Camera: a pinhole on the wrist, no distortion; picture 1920 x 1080 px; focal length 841.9 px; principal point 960.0 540.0 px. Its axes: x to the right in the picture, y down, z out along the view. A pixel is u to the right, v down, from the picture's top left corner.
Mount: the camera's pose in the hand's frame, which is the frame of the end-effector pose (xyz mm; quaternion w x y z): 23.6 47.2 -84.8 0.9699 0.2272 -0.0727 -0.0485
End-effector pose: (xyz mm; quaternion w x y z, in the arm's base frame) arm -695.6 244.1 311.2 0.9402 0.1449 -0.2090 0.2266
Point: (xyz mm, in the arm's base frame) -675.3 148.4 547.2
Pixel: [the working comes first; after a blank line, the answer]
In the camera's frame: 115.4 60.3 313.8

1269.5 701.7
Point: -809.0 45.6 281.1
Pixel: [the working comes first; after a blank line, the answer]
In the camera's frame: -157.4 -85.9 254.8

439.9 256.1
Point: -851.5 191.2 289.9
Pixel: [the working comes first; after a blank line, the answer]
In the camera's frame: -157.4 32.1 159.2

127.5 709.9
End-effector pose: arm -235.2 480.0 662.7 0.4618 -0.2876 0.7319 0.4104
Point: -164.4 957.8 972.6
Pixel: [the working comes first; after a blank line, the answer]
In the camera's frame: -325.6 394.9 359.3

outside the picture
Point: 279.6 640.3 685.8
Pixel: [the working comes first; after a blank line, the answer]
In the camera's frame: -157.4 -148.2 597.8

738.4 331.2
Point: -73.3 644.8 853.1
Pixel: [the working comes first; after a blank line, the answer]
In the camera's frame: -232.0 69.6 282.3

268.2 747.5
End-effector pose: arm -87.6 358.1 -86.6 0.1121 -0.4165 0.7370 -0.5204
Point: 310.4 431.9 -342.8
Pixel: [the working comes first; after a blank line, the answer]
In the camera's frame: -342.3 133.3 412.4

261.2 812.1
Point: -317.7 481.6 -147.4
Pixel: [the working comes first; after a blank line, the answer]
In the camera's frame: -15.9 70.6 -157.5

behind the camera
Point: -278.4 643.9 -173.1
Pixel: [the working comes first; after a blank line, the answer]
In the camera's frame: -175.2 46.4 -208.1

behind the camera
